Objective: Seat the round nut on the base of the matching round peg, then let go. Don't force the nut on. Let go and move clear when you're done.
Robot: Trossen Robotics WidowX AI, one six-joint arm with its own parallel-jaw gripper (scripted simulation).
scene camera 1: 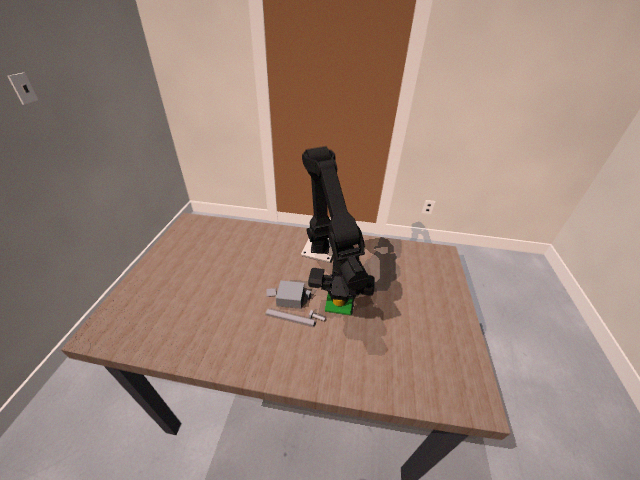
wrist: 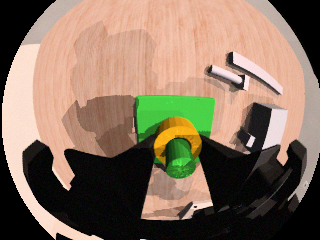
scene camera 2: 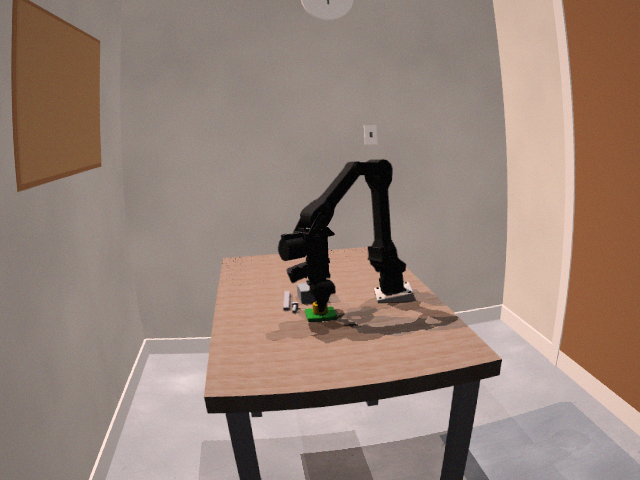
Labels:
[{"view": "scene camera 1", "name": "gripper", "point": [339,299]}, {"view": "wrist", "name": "gripper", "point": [176,139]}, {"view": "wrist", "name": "grey block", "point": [268,122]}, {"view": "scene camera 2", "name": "gripper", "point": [320,309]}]

